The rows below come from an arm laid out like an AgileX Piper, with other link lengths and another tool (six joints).
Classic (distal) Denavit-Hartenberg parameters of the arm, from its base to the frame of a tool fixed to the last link. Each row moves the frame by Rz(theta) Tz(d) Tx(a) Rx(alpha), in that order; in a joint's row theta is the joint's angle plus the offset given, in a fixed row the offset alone. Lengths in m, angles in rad.
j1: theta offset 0; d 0.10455; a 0; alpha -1.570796
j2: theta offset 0.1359; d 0; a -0.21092; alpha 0
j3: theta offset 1.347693; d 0; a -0.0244; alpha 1.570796
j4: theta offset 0; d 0.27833; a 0; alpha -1.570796
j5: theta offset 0; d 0; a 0; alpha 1.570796
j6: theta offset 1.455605; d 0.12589; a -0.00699; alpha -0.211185
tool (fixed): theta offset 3.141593; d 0.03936; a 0; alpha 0
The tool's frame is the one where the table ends.
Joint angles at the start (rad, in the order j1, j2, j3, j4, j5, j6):
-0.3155 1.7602 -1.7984 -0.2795 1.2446 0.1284
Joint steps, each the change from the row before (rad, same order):
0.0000 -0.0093 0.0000 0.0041 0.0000 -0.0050
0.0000 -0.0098 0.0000 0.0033 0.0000 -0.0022
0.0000 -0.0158 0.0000 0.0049 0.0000 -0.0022
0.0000 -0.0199 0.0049 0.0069 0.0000 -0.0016
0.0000 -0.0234 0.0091 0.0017 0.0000 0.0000
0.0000 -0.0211 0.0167 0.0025 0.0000 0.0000
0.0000 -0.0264 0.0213 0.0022 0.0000 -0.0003
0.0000 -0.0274 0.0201 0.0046 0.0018 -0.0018
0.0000 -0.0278 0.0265 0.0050 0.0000 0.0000
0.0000 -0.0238 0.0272 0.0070 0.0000 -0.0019
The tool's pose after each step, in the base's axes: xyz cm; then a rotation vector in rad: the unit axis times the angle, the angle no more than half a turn. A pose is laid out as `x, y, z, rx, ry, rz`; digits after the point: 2 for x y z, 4 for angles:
38.19, -17.56, 23.06, -1.6955, 2.2179, -1.0252
38.09, -17.47, 23.46, -1.6895, 2.2095, -1.0314
37.91, -17.34, 24.09, -1.6786, 2.1969, -1.0419
37.66, -17.15, 24.70, -1.6664, 2.1847, -1.0493
37.29, -17.00, 25.33, -1.6554, 2.1752, -1.0613
36.92, -16.84, 25.58, -1.6511, 2.1718, -1.0630
36.44, -16.65, 25.87, -1.6468, 2.1677, -1.0656
35.94, -16.42, 26.20, -1.6424, 2.1623, -1.0662
35.42, -16.17, 26.32, -1.6391, 2.1602, -1.0622
34.97, -15.91, 26.23, -1.6405, 2.1595, -1.0518

